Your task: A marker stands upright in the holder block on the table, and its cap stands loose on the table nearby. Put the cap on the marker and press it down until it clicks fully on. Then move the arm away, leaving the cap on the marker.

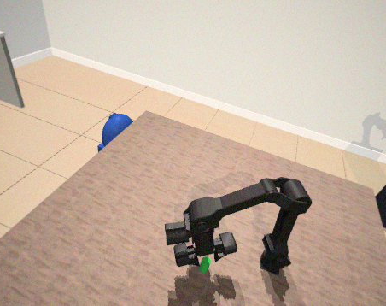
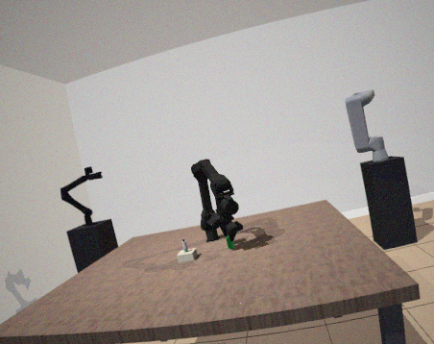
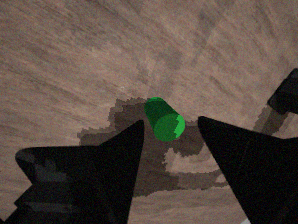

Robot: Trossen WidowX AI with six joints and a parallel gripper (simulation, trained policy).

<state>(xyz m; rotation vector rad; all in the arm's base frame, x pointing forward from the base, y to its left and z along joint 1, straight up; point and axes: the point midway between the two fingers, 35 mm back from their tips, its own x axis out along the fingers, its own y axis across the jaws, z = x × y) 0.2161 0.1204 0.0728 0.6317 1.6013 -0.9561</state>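
My gripper tip is 1 cm above the green cap. From my gripper tip the other things lie so: holder block (6 cm ahead, 18 cm to the right, 2 cm below).
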